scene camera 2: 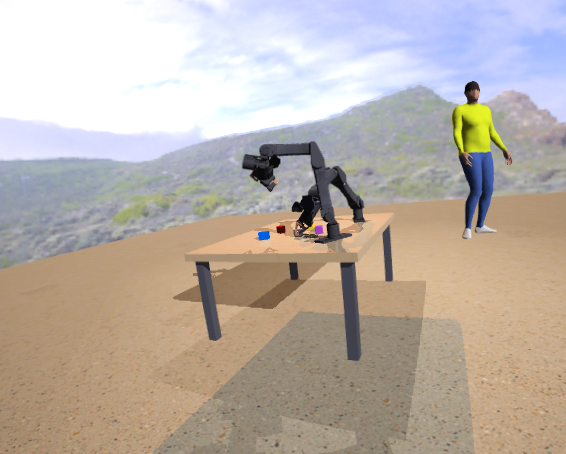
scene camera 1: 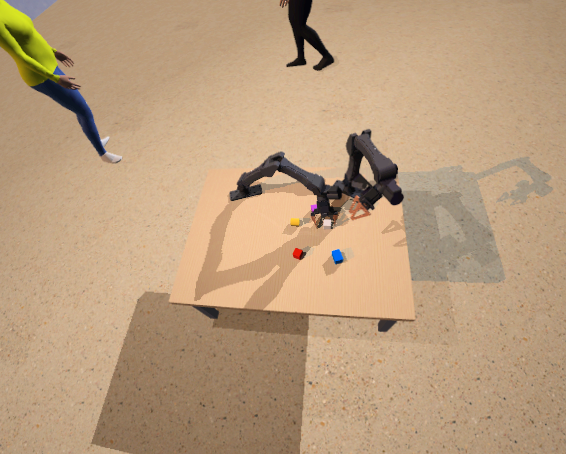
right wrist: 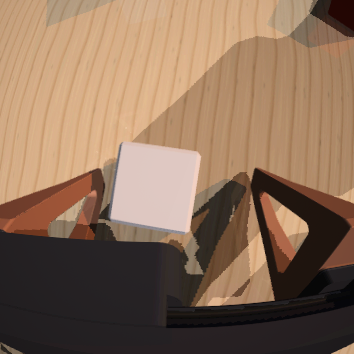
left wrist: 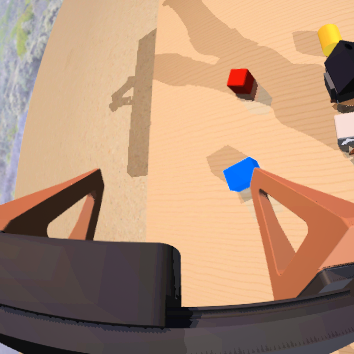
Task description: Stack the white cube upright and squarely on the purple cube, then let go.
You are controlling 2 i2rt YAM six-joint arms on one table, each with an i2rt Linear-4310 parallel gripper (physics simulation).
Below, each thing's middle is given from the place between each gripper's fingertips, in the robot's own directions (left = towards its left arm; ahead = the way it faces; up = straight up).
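Scene:
From my left hand, the blue cube (left wrist: pixel 237 176) is 70 mm ahead, 50 mm to the right and 270 mm below. White cube (right wrist: pixel 153 187), counted from my left hand: 120 mm behind, 100 mm to the right, 270 mm below.
My right hand is 10 mm past the white cube, 10 mm to the right of it and 10 mm below it. Blue cube, counted from my right hand: 180 mm ahead, 60 mm to the left, 10 mm above.

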